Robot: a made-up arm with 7 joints. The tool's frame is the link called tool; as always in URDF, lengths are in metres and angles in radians. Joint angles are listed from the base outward.
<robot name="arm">
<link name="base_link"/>
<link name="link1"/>
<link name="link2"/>
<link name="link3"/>
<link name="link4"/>
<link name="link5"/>
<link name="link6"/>
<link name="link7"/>
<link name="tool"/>
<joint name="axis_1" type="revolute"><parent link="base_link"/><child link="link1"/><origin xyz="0 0 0.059" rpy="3.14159 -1.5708 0"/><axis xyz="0 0 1"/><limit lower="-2.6" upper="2.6"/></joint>
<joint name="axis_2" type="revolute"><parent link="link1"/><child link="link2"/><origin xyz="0.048 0.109 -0.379" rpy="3.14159 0 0"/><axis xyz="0 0 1"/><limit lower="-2.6" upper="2.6"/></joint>
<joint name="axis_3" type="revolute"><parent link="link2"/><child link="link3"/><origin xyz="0.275 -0.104 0.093" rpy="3.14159 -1.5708 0"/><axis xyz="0 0 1"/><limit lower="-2.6" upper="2.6"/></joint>
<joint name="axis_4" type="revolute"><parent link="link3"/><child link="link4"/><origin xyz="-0.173 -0.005 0.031" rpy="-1.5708 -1.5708 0"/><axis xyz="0 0 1"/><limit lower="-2.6" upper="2.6"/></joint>
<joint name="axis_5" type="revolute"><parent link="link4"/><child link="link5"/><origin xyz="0.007 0.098 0.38" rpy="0 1.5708 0"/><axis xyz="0 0 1"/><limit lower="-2.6" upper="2.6"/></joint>
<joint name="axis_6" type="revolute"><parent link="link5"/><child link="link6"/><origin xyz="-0.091 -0.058 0.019" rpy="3.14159 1.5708 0"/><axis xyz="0 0 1"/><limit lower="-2.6" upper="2.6"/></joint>
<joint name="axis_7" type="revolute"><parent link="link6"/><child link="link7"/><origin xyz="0.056 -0.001 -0.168" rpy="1.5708 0 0"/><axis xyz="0 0 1"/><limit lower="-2.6" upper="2.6"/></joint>
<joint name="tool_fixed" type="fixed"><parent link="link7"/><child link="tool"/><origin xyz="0.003 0.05 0.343" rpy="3.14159 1.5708 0"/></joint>
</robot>
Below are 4 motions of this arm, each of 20 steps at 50 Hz.
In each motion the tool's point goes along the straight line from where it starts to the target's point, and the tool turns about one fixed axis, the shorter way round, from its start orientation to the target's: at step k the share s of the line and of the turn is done. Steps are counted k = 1, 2, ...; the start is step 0. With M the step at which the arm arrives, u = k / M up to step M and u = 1 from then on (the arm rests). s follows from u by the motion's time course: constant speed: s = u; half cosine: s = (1 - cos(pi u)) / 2; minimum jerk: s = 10 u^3 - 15 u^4 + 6 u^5.
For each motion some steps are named. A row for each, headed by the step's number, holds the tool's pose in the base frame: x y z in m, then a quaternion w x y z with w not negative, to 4 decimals.
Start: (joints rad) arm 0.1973 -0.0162 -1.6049 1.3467 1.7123 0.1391 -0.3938
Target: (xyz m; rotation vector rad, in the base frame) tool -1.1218 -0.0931 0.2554 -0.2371 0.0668 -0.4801
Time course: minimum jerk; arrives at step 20
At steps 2, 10, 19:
2: -1.1287 -0.4776 0.2056 0.9321 -0.3528 0.0082 0.0819
10: -1.1253 -0.2870 0.2303 0.9672 -0.2408 0.0209 -0.0778
19: -1.1218 -0.0935 0.2553 0.9639 -0.1174 0.0330 -0.2368

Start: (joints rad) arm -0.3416 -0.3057 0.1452 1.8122 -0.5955 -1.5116 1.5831
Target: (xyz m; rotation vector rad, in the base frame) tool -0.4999 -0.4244 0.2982 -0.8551 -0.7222 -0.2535
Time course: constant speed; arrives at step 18
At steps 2, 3, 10, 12, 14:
2: -0.5893 -0.5244 0.3405 0.8666 -0.4665 -0.1750 -0.0285
3: -0.5837 -0.5181 0.3378 0.8660 -0.4631 -0.1857 -0.0342
10: -0.5446 -0.4744 0.3193 0.8576 -0.4377 -0.2596 -0.0746
12: -0.5334 -0.4619 0.3141 0.8540 -0.4298 -0.2804 -0.0860
14: -0.5222 -0.4494 0.3088 0.8498 -0.4216 -0.3010 -0.0974

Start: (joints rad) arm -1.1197 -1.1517 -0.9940 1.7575 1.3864 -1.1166 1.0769
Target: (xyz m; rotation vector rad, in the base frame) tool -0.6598 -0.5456 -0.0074 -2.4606 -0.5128 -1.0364
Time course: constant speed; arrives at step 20
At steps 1, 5, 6, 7, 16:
1: -0.9167 -0.2803 0.2375 0.2548 -0.9256 0.1997 -0.1960
5: -0.8626 -0.3361 0.1860 0.2490 -0.9313 0.1195 -0.2374
6: -0.8491 -0.3501 0.1731 0.2473 -0.9315 0.0993 -0.2475
7: -0.8356 -0.3641 0.1602 0.2454 -0.9313 0.0790 -0.2574
16: -0.7139 -0.4897 0.0442 0.2229 -0.9076 -0.1040 -0.3402

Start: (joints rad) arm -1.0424 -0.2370 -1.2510 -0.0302 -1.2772 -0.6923 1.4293
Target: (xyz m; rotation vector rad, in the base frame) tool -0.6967 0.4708 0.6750 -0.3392 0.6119 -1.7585
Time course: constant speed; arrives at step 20
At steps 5, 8, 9, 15, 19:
5: -0.6173 0.2833 0.7131 0.4580 -0.1187 0.3568 -0.8055
8: -0.6332 0.3208 0.7055 0.4845 -0.1244 0.3387 -0.7969
9: -0.6385 0.3333 0.7030 0.4932 -0.1262 0.3325 -0.7939
15: -0.6702 0.4083 0.6877 0.5441 -0.1369 0.2948 -0.7735
19: -0.6914 0.4583 0.6775 0.5767 -0.1437 0.2689 -0.7579

